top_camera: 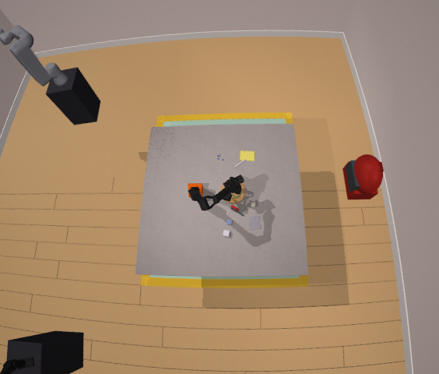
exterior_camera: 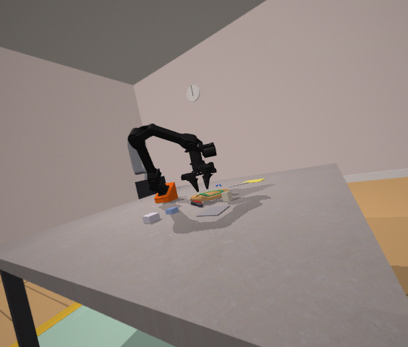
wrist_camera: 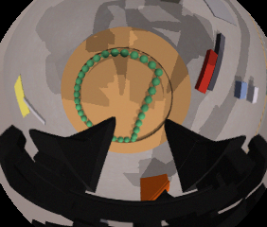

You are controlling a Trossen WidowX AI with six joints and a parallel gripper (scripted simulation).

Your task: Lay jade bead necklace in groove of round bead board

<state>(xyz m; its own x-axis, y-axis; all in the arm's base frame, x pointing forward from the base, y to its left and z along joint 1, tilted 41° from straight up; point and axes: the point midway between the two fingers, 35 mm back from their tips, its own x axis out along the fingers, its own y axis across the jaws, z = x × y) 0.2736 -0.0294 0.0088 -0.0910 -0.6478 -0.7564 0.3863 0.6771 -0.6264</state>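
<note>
Now: gripper tip 3 cm above the round wooden bead board, 2 cm to the right of it and 2 cm short of it. The rest, counted from my gripper tip: beige cube 17 cm ahead, 11 cm to the right, 2 cm below; red-handled tool 13 cm to the right, 4 cm ahead, 3 cm below; blue block 23 cm to the right, 3 cm below, 3 cm behind.
</note>
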